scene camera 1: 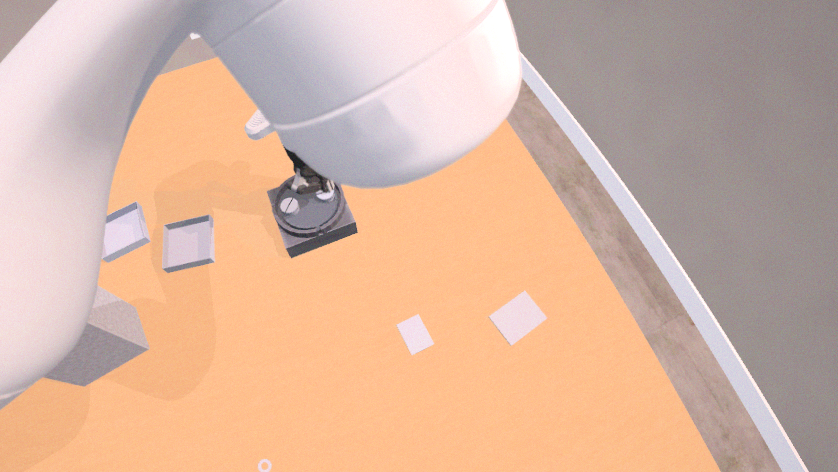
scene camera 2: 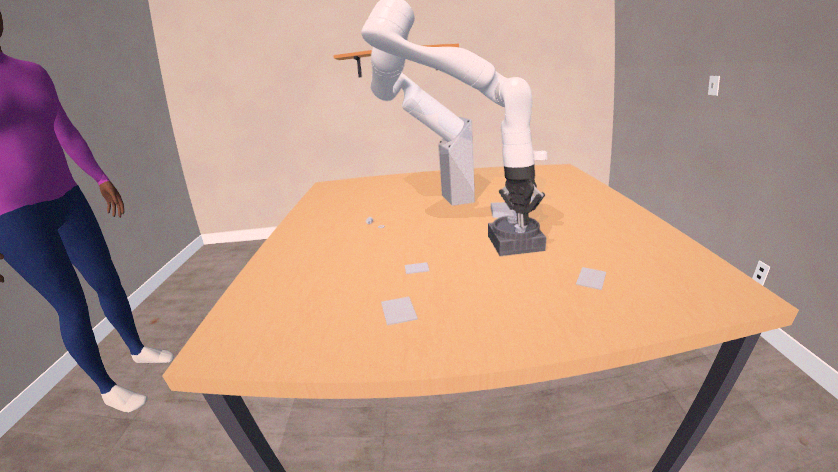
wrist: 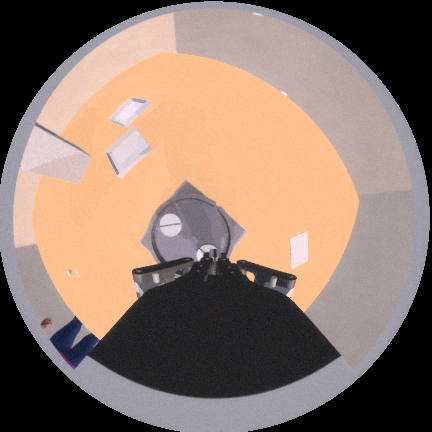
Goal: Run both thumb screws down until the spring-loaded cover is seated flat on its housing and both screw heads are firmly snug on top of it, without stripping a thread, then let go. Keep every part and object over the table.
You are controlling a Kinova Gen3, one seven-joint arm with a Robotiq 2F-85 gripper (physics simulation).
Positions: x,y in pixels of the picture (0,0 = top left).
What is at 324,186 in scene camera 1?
My gripper.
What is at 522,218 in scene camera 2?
My gripper.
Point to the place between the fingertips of my gripper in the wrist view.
At 214,255
